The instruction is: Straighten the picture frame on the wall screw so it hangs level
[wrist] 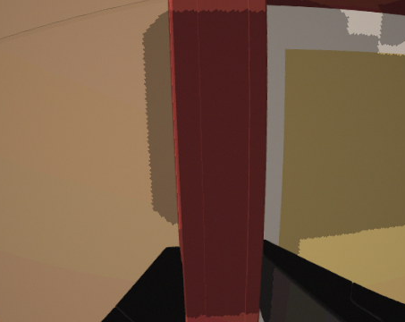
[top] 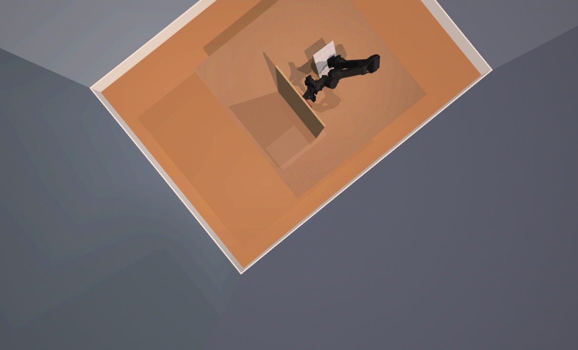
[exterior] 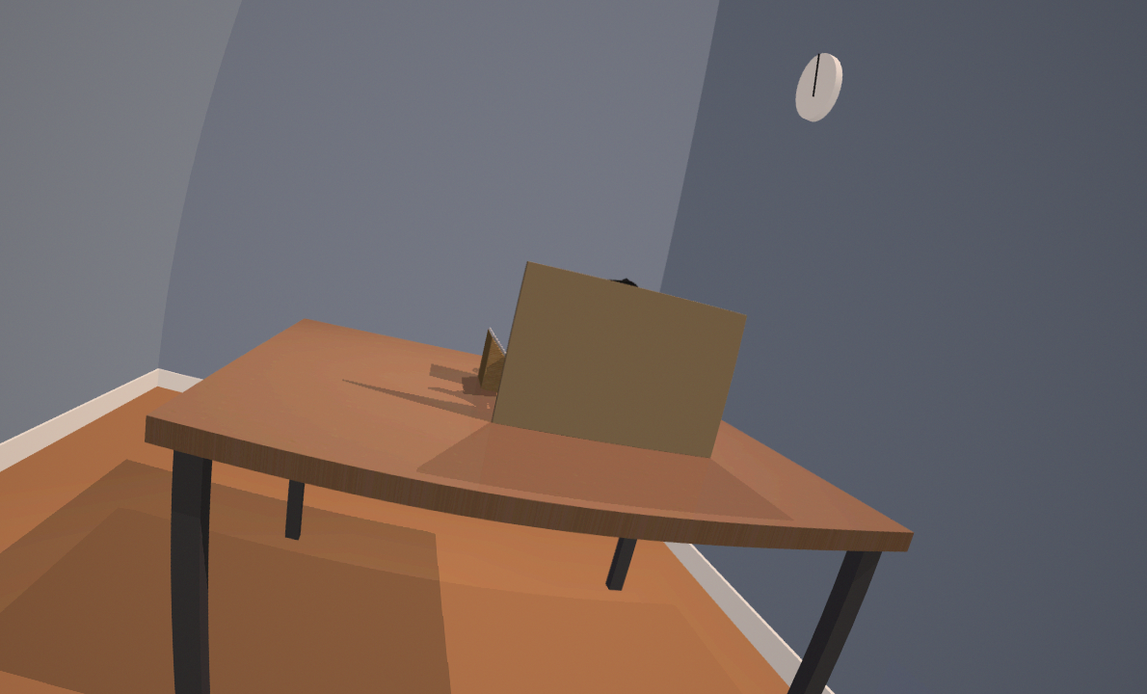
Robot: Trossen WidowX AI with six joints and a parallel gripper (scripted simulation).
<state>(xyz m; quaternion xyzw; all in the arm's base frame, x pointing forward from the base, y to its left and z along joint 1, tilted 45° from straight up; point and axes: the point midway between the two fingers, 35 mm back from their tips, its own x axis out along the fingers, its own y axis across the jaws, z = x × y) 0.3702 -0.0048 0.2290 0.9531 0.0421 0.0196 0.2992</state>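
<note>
Right now my gripper tip is 50 mm above the red picture frame, 10 mm to the right of it and 10 mm short of it. From my gripper tip the other things lie so: tan wall board 70 mm below, 20 mm ahead, 10 mm to the left.
</note>
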